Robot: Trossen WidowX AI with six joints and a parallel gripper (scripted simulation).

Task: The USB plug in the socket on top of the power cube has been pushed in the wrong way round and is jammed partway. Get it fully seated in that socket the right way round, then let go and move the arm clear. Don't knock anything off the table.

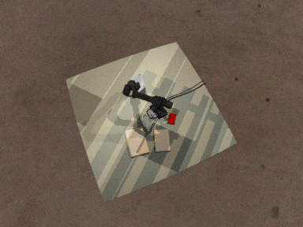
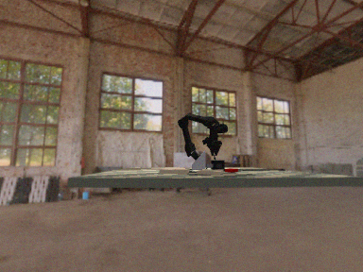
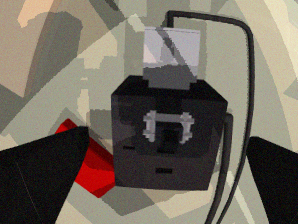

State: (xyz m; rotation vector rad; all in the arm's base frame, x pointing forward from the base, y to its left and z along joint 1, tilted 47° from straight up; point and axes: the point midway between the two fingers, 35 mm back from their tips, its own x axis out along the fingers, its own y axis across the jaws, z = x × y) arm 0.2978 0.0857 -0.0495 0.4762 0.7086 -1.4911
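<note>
My gripper tip is now 10 mm above the grey USB plug. The rest, counted from my gripper tip: red block (80 mm ahead, 100 mm to the left, 100 mm below).
</note>
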